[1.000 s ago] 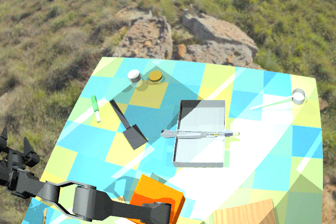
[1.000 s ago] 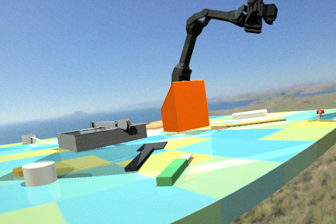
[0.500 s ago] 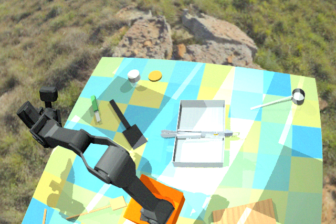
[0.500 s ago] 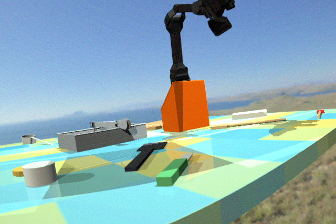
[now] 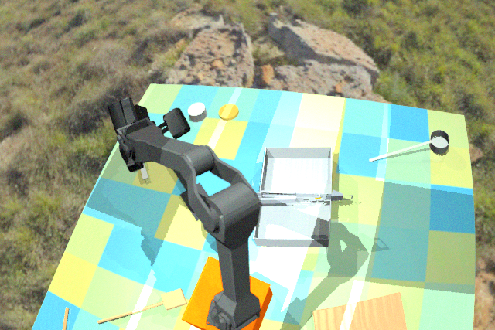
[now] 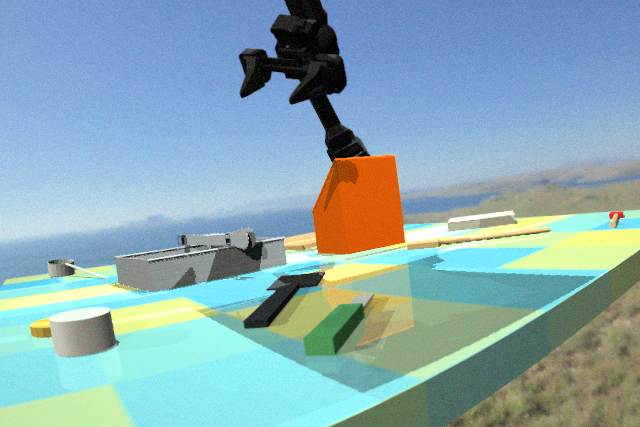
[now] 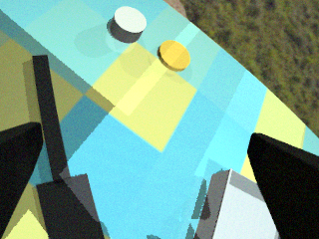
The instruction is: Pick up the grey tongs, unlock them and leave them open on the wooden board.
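Now: gripper tip 1 cm short of the grey roasting tin, 31 cm to the left of it and 26 cm above it. The rest, counted from my gripper tip: white cylinder (31 cm ahead, 9 cm to the left, 27 cm below); then dark spatula (3 cm ahead, 4 cm to the left, 28 cm below); then yellow disc (33 cm ahead, 2 cm to the right, 28 cm below).
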